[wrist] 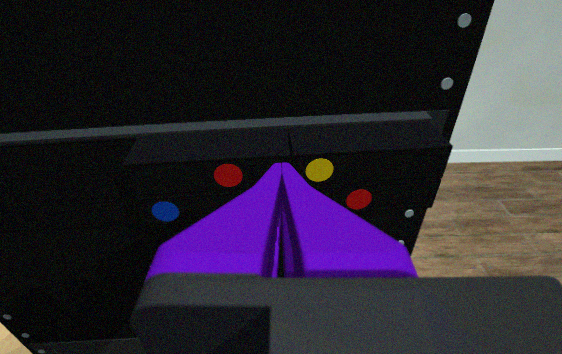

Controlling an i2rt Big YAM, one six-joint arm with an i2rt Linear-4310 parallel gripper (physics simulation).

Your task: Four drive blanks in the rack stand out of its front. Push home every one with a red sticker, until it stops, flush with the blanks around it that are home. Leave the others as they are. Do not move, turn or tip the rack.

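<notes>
The black rack (460,52) fills most of the wrist view. Two blanks side by side stand out of its front, their dark top faces showing: the left one (200,150) carries a red sticker (228,175), the right one (370,136) a yellow sticker (319,170). Lower down are a blue sticker (165,211) at left and another red sticker (359,199) at right; the outlines of their blanks are lost in the dark. My gripper (281,176) is shut and empty, its purple tips in front of the seam between the upper two blanks. Contact cannot be told.
A thin grey edge (215,126) runs across the rack above the protruding blanks. Round screw heads (464,20) (409,213) line the rack's right side. Beyond it are a pale wall (525,75) and a brown wood floor (500,225). A light wooden surface (9,342) shows at bottom left.
</notes>
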